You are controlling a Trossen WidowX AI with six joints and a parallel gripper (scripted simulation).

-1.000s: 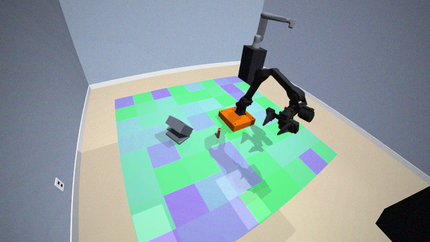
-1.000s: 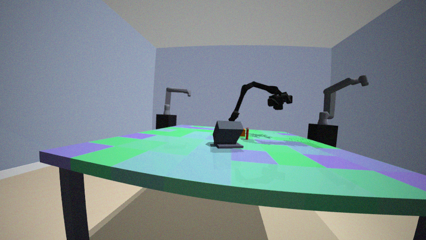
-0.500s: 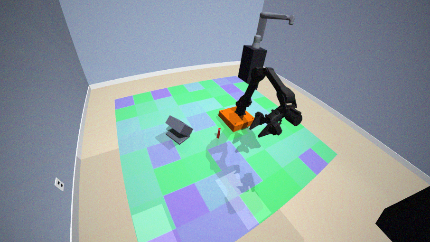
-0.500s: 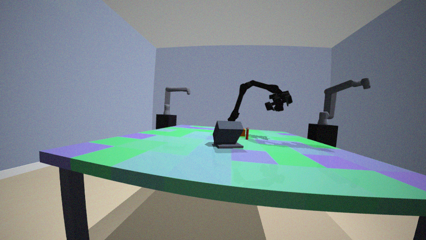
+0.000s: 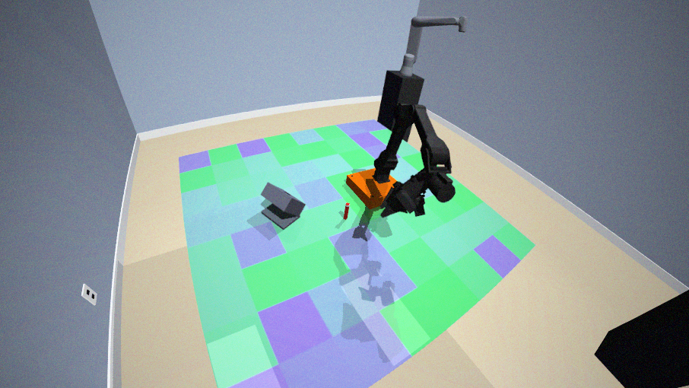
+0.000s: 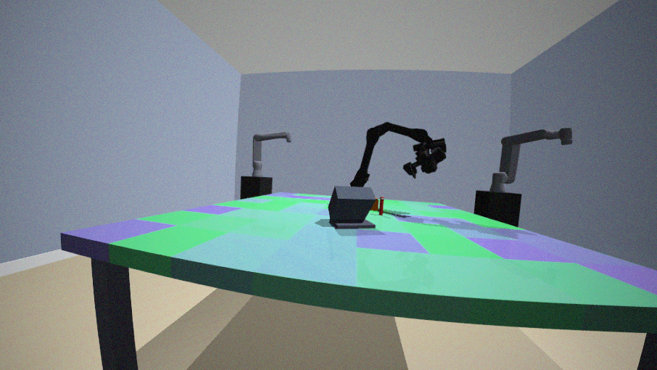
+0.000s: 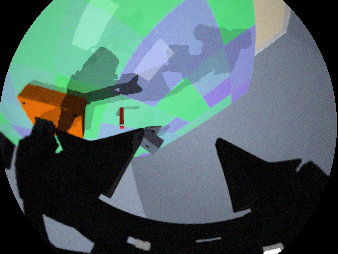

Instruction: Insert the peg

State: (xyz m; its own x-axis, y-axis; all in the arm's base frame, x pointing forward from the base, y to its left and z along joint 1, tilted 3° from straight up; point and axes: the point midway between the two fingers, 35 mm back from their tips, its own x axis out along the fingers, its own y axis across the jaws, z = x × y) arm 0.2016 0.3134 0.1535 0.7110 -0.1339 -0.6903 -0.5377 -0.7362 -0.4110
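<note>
Right now my gripper tip is 20 mm short of the red peg, 170 mm to the left of it and 140 mm above it. From my gripper tip the other things lie so: dark grey sloped panel (240 mm ahead, 280 mm to the right, 120 mm below).
</note>
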